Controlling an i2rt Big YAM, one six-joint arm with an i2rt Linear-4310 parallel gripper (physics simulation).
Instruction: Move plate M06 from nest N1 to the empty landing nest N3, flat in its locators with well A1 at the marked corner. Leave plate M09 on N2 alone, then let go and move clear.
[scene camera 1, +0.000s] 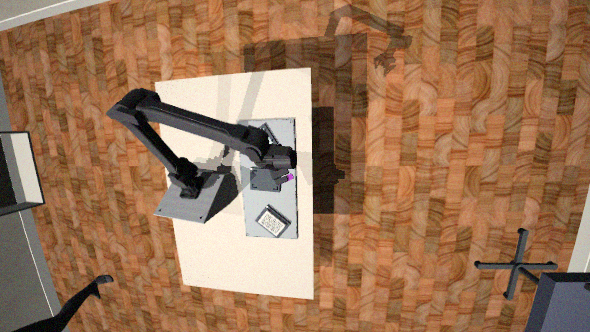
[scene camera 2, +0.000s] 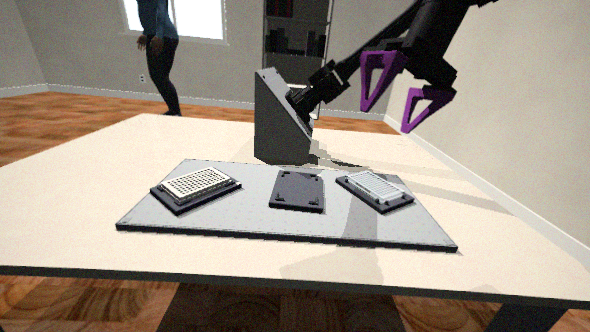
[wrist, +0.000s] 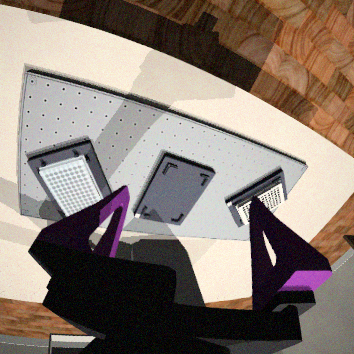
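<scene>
A cream well plate sits in a dark nest. A pale, translucent well plate sits in another dark nest; the arm partly covers it in scene camera 1. No labels or corner marks are readable, so I cannot tell which is M06 or M09. The empty nest, with corner locators, lies between them. My gripper is open and empty, high above the nests. Its fingertips overlap both plates' sides in the wrist view.
All nests stand on a grey perforated board on a cream table. The arm's wedge-shaped base stands behind the board. A person stands beyond the table.
</scene>
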